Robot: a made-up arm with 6 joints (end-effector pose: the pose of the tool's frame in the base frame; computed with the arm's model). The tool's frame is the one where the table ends.
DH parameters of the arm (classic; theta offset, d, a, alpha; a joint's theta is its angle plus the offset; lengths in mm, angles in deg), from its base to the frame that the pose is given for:
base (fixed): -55.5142 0 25.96 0
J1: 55.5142 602.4 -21.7 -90
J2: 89.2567 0 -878.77 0
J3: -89.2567 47.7 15.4 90
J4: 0 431.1 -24.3 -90
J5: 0 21.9 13.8 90
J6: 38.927 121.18 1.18 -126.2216
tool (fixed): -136.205 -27.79 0 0
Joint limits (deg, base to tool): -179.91..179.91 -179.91..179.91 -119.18..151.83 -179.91..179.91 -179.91..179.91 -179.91..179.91
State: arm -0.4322 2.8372 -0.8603 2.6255 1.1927 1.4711
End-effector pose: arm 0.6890 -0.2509 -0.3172 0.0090 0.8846 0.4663 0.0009
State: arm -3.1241 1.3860 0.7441 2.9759 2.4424 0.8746
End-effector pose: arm -1.0938 -0.0721 0.6352 0.5263 0.3865 -0.7129 -0.2556
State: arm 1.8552 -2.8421 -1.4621 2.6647 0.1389 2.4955
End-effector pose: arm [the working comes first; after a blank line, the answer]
Working (the frame after each row of the table, in the pose's form):
after base (fixed): 0.0147 -0.0214 0.0000 0.8849 0.0000 0.0000 -0.4657
after J1: 0.0208 -0.0422 0.6024 0.4241 -0.4241 -0.5658 0.5658
after J2: 0.0905 -0.2806 -0.2405 0.6785 -0.0007 -0.7071 0.1991
after J3: 0.0464 -0.2999 -0.2547 0.3293 -0.6688 0.5012 0.4394
after J4: -0.0515 0.0748 -0.4456 0.0142 -0.4796 -0.2435 -0.8429
after J5: -0.0408 0.0853 -0.4245 0.4016 -0.2989 -0.7421 -0.4456
after J6: -0.0802 0.1944 -0.4595 0.4589 0.7248 0.2240 -0.4626

-0.0673 0.2187 -0.4553 0.2580 -0.0624 -0.7560 0.5983
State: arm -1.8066 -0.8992 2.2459 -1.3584 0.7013 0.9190
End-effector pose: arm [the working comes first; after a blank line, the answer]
Working (the frame after each row of the table, in the pose's form):
after base (fixed): 0.0147 -0.0214 0.0000 0.8849 0.0000 0.0000 -0.4657
after J1: 0.0198 -0.0003 0.6024 0.4377 -0.4377 0.5553 -0.5553
after J2: 0.1821 0.6754 1.1402 0.5938 -0.2346 0.6671 -0.3839
after J3: 0.2277 0.6610 1.1252 0.4839 0.4898 0.3860 -0.6140
after J4: 0.1529 0.2478 1.2260 0.0915 0.1045 0.9827 -0.1228
after J5: 0.1481 0.2525 1.2010 0.2175 -0.3987 -0.5679 0.6865
after J6: 0.0521 0.1787 1.2044 0.7650 0.0062 0.6158 -0.1887

0.0260 0.1854 1.1977 0.1102 -0.5691 0.2354 -0.7801
